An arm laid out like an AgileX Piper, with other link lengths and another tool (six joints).
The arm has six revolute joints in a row. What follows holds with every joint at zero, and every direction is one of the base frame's. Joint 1 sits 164.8 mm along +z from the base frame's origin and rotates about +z. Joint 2 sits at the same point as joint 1 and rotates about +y. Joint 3 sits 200.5 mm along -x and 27.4 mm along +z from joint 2 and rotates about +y. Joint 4 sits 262.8 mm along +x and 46.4 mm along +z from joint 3 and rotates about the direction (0.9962, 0, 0.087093). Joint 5 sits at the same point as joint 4 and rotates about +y. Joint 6 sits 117.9 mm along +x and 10.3 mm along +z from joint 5 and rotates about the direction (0.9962, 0, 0.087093). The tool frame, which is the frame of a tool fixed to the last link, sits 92.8 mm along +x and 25 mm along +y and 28 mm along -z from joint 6; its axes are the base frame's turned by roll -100.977, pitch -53.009 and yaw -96.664 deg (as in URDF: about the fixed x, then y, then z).
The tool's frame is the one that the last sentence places.
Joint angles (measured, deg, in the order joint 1, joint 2, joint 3, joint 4, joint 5, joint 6), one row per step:
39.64 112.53 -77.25 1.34 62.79 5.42
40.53 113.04 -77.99 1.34 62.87 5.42
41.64 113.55 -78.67 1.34 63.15 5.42
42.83 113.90 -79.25 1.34 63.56 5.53
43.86 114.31 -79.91 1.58 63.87 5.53
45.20 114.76 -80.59 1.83 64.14 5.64
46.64 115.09 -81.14 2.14 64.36 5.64
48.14 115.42 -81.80 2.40 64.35 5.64
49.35 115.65 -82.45 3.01 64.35 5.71
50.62 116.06 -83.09 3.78 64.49 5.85
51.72 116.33 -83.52 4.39 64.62 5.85
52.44 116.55 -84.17 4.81 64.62 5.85
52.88 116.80 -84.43 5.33 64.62 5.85
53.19 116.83 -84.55 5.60 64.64 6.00
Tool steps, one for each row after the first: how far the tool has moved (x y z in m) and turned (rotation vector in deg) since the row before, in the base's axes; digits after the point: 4 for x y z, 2 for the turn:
-0.0015 0.0049 -0.0001 0.10 -0.11 0.89
-0.0032 0.0050 -0.0001 -0.07 0.09 1.12
-0.0041 0.0049 0.0005 -0.12 0.13 1.09
-0.0036 0.0053 0.0005 0.11 0.19 0.92
-0.0050 0.0065 0.0003 0.12 0.18 1.11
-0.0059 0.0066 0.0005 0.19 0.20 1.30
-0.0053 0.0075 0.0007 0.40 -0.06 1.37
-0.0050 0.0076 0.0014 0.67 0.13 0.85
-0.0066 0.0073 0.0006 0.50 0.47 0.78
-0.0061 0.0056 0.0005 0.36 0.40 0.82
-0.0028 0.0054 0.0014 0.57 0.03 0.53
-0.0030 0.0031 -0.0001 0.29 0.36 0.20
-0.0020 0.0020 0.0005 0.19 0.15 0.04

